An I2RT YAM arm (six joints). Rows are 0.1 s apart.
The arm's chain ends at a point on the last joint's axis. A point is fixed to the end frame.
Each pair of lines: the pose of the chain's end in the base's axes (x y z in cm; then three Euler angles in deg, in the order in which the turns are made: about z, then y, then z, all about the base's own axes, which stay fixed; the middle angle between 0 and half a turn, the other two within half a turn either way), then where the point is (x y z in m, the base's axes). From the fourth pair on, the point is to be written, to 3 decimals.
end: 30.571, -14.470, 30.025, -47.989, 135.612, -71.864
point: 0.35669 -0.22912 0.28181
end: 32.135, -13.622, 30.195, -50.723, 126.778, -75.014
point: 0.37043 -0.22362 0.29759
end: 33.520, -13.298, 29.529, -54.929, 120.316, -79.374
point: 0.38116 -0.22203 0.30019
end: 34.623, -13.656, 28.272, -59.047, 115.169, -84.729
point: 0.387 -0.227 0.294
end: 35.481, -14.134, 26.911, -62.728, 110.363, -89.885
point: 0.391 -0.233 0.286
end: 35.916, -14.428, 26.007, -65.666, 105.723, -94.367
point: 0.390 -0.237 0.283
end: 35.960, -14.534, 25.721, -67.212, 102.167, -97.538
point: 0.387 -0.238 0.285
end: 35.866, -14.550, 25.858, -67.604, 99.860, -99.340
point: 0.384 -0.238 0.289
